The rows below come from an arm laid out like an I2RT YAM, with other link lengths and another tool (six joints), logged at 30 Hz.
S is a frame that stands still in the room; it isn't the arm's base.
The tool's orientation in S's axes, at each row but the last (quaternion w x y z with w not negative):
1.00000, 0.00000, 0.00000, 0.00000
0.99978, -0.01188, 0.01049, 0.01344
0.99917, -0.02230, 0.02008, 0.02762
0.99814, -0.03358, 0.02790, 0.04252
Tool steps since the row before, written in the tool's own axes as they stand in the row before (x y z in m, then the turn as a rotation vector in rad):
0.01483, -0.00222, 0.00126, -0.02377, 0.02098, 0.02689
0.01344, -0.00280, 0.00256, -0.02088, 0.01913, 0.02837
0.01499, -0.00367, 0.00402, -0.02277, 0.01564, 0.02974
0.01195, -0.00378, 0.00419, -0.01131, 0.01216, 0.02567
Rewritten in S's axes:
0.01483, -0.00222, 0.00126, -0.02377, 0.02098, 0.02689
0.01356, -0.00238, 0.00234, -0.02080, 0.01924, 0.02835
0.01532, -0.00266, 0.00355, -0.02244, 0.01572, 0.02995
0.01244, -0.00248, 0.00372, -0.01095, 0.01293, 0.02545

